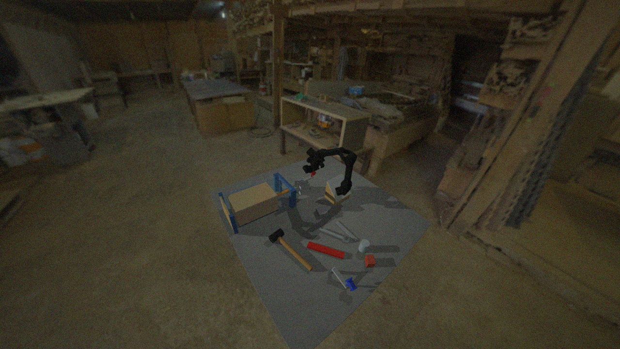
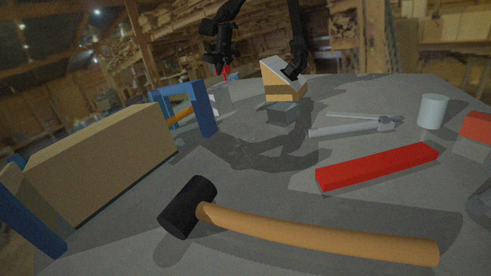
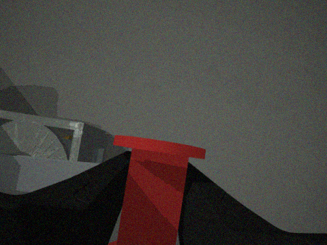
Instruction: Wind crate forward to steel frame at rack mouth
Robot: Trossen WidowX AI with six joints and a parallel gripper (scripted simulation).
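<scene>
The winch handle with red knob is 40 mm ahead of my gripper tip, 30 mm below it and 20 mm to the left of it. The rest, counted from my gripper tip: grey block: 330 mm to the left, 120 mm below, 110 mm ahead; winch: 100 mm below, 80 mm ahead, 20 mm to the left; flat grey strip: 550 mm to the left, 130 mm below, 60 mm ahead.
</scene>
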